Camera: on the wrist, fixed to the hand. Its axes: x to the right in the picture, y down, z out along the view.
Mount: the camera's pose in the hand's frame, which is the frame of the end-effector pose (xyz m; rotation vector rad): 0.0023 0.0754 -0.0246 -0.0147 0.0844 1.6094
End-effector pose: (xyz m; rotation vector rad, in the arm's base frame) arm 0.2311 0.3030 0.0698 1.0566 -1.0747 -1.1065
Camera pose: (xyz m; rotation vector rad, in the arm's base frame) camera 0.2665 0.3132 0.1401 -0.0091 -1.3471 0.2431
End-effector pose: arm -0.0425 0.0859 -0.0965 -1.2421 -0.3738 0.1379
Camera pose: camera -0.0243 0.0890 -0.1737 -1.2856 0.7848 1.4322
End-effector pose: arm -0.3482 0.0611 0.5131 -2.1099 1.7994 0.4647
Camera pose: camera -0.4215 0.0368 0.5312 0.2003 -3.0031 -0.6384
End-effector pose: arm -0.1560 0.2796 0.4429 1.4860 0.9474 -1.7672
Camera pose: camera -0.0806 0.2596 0.4287 1.5043 -0.3150 -0.4750
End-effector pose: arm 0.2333 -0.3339 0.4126 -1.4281 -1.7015 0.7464
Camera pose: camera 0.2935 -0.3179 0.3635 -2.6466 -0.1378 1.3691
